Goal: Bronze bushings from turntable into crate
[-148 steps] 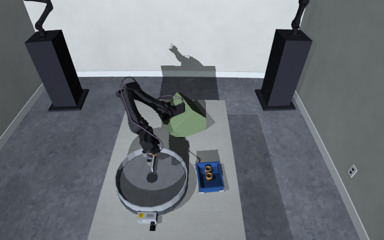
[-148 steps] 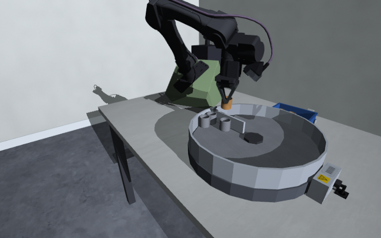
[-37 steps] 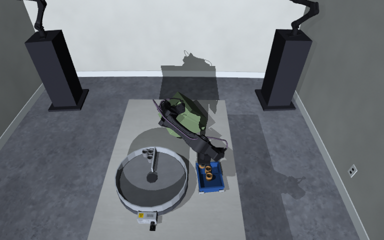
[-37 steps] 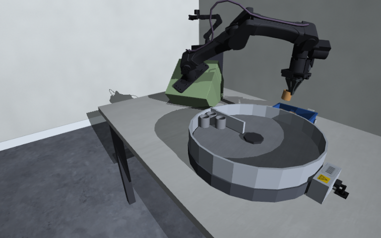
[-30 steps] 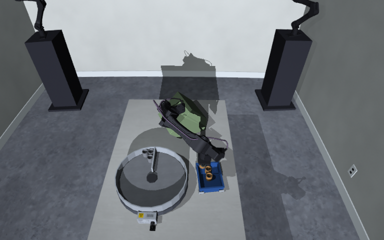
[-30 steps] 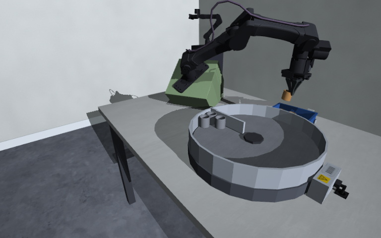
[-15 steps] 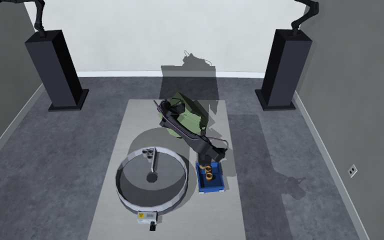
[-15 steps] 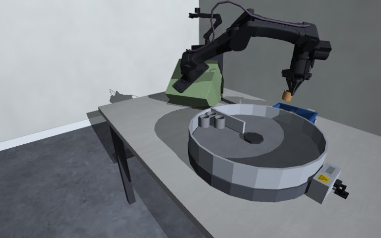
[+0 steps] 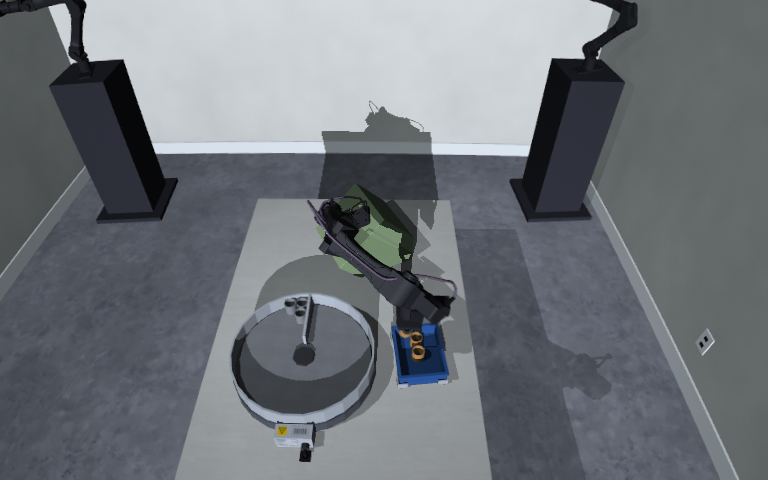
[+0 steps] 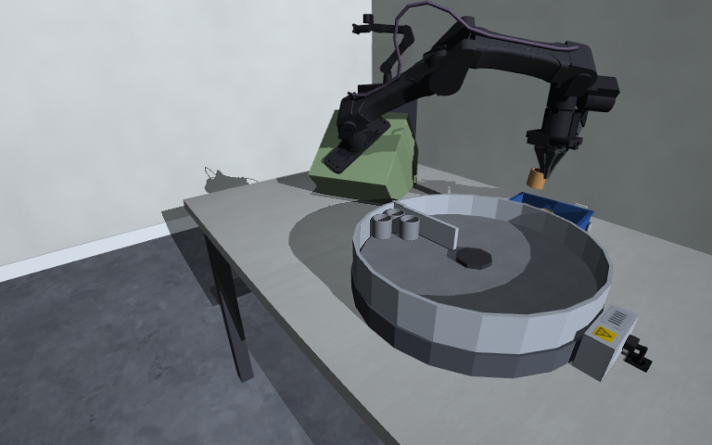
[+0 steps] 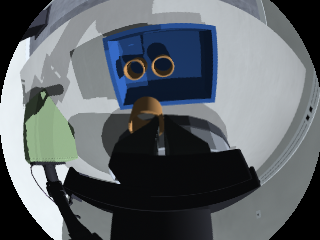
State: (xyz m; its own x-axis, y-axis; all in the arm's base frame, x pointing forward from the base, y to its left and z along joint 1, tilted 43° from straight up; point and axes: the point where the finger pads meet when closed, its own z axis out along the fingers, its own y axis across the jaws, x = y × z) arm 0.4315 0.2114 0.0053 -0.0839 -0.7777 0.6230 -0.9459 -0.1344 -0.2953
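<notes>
Now: the blue crate 12 cm below my hand and 4 cm to the left of it. Also, from my hand: turntable (30 cm to the right, 9 cm below, 1 cm ahead).
</notes>
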